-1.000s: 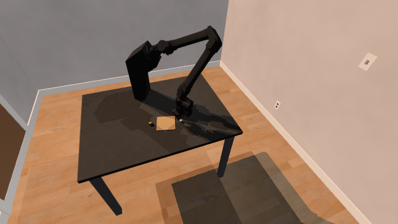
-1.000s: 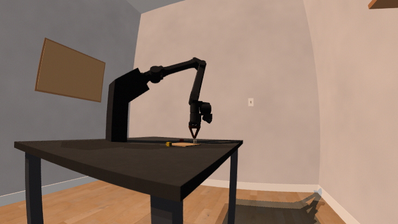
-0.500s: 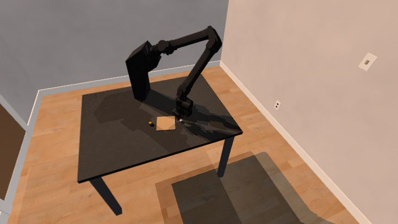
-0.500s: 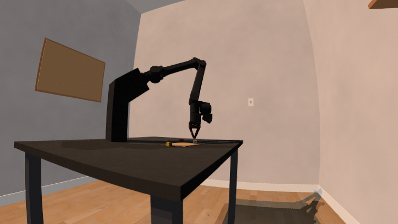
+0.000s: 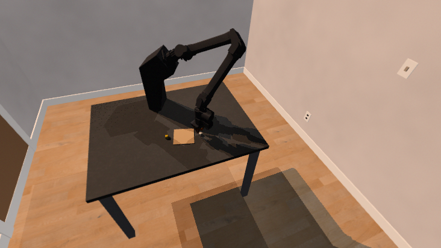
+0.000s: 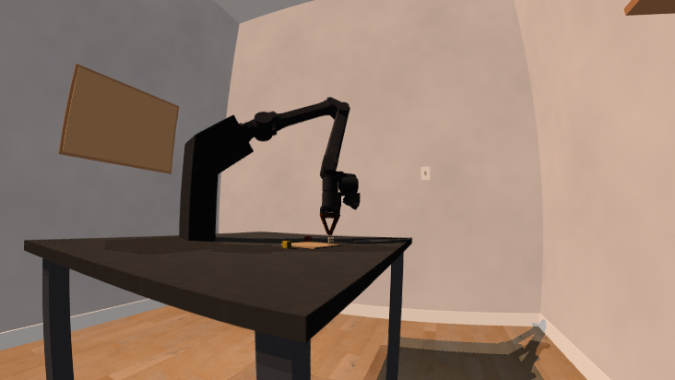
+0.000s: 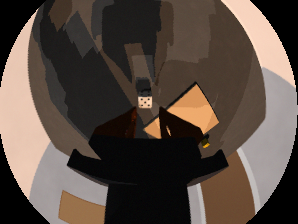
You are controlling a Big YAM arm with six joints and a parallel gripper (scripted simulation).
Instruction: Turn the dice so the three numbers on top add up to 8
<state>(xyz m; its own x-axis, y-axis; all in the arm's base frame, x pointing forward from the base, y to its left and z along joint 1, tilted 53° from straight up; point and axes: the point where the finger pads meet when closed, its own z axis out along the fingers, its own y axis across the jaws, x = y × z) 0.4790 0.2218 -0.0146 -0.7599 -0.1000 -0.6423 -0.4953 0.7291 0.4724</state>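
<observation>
The white die is 3 cm below my hand and 1 cm to the left of it. Also, from my hand: yellow die: 22 cm to the right, 3 cm below, 2 cm behind; tan mat: 11 cm to the right, 4 cm below, 1 cm behind; red die: 9 cm behind, 3 cm below, 1 cm to the left.
</observation>
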